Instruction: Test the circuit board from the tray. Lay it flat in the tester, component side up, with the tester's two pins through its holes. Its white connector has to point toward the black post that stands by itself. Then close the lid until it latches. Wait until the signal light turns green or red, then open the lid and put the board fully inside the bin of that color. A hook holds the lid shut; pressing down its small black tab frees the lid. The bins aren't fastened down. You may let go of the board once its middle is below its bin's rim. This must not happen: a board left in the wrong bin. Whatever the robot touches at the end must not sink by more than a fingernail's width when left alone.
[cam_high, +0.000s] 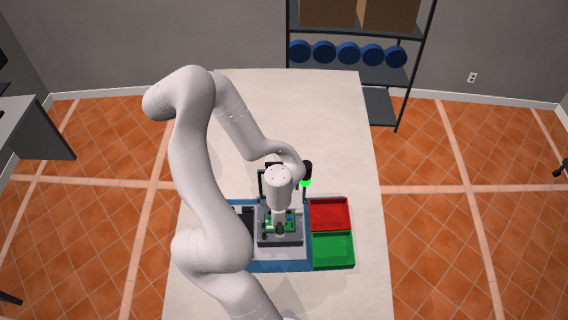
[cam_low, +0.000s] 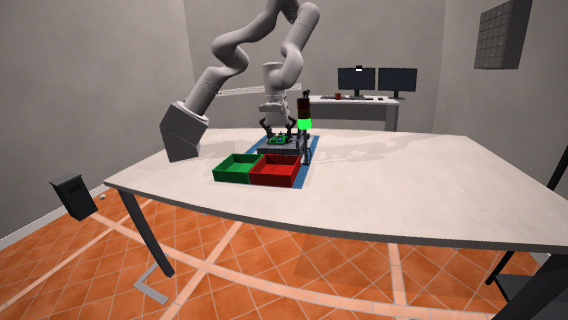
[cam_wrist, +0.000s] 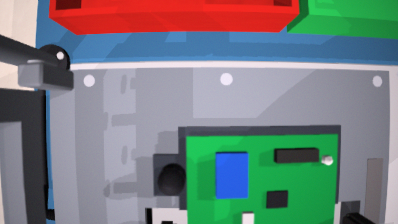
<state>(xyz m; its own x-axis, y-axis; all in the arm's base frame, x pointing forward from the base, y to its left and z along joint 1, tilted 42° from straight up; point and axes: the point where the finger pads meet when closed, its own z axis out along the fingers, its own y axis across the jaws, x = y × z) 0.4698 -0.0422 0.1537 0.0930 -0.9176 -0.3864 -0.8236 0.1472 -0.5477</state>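
The green circuit board lies 10 mm below my hand. The rest, counted from my hand: red bin (70 mm ahead, 190 mm to the right, 70 mm below); tester lid (110 mm ahead, 10 mm to the left, 100 mm above); green bin (80 mm behind, 210 mm to the right, 70 mm below).
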